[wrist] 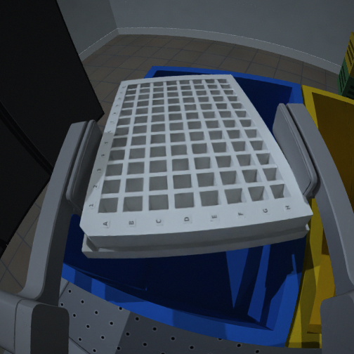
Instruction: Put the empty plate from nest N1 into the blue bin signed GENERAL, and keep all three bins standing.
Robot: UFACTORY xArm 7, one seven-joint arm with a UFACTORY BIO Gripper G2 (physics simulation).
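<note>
The white plate (195, 225) with square wells, marked A to H along its near edge, fills the middle of the wrist view. My gripper (192, 155) is shut on the plate, one finger at each long side, and holds it level above the blue bin. The blue bin (175, 320) stands upright below; its rim shows in front of and behind the plate, and the plate hides much of its inside. The GENERAL sign and nest N1 do not show.
A yellow bin (327, 95) stands upright against the right side of the blue bin. A grey perforated deck (145, 332) lies at the near edge. A tall black cabinet (45, 75) stands at the left. A green and yellow crate (346, 80) shows at the far right. A wall (225, 22) is behind.
</note>
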